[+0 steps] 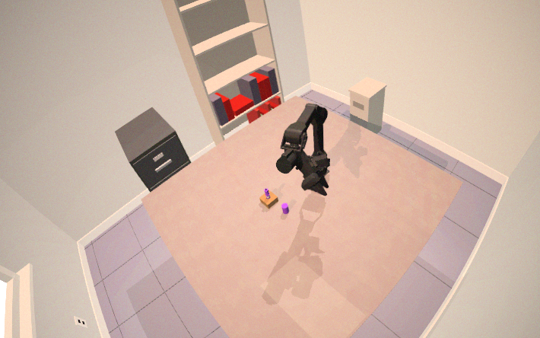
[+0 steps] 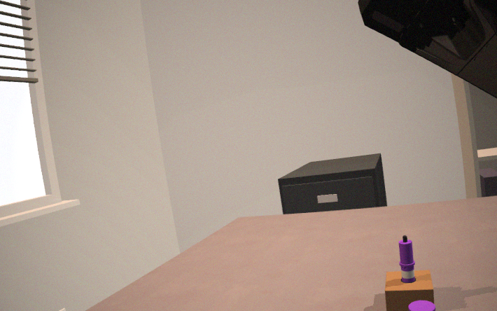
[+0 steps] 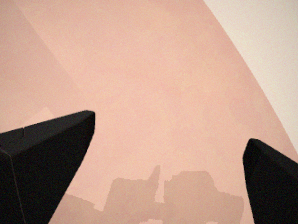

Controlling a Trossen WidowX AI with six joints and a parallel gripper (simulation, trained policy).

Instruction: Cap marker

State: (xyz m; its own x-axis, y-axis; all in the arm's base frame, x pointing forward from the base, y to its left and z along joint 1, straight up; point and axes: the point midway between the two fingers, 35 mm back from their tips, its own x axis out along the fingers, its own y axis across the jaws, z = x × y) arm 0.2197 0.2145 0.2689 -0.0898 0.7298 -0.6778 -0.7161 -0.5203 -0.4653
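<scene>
Right now my gripper tip is 220 mm above the purple cap, 200 mm to the left of it and 70 mm short of it. From my gripper tip the other things lie so: orange holder block: 300 mm to the right, 230 mm below, 90 mm ahead.
</scene>
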